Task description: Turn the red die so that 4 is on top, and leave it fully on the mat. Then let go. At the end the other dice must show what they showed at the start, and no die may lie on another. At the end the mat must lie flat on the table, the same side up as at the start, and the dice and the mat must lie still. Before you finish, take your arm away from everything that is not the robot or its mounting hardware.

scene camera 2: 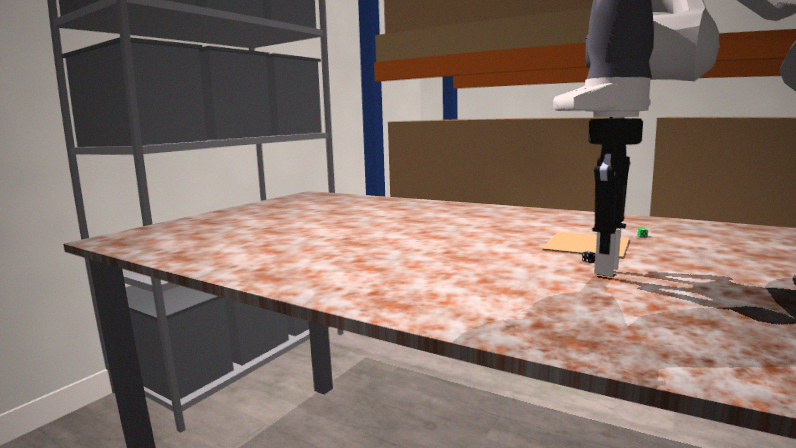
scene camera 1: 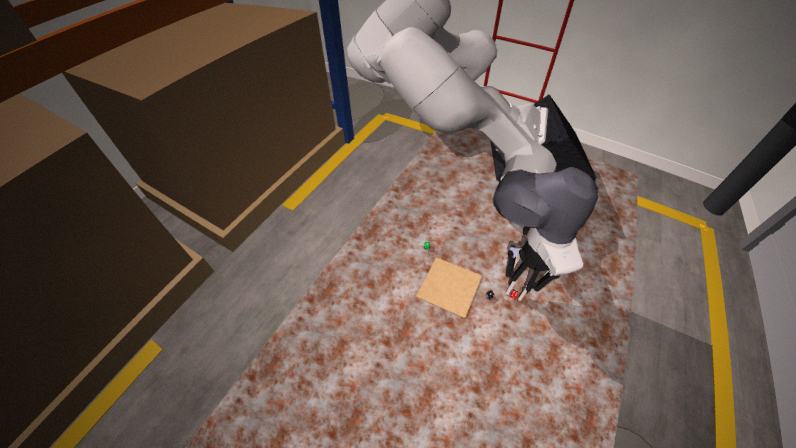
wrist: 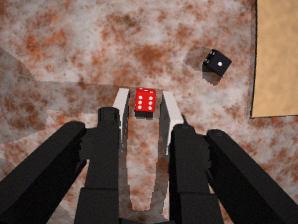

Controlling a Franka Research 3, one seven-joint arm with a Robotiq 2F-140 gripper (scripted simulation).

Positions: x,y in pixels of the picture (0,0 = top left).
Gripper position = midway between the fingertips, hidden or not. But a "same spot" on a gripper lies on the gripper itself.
Labels:
gripper: scene camera 2 606,271; scene camera 1; wrist
same spot on gripper: (wrist: 42,179) = (scene camera 1: 544,279)

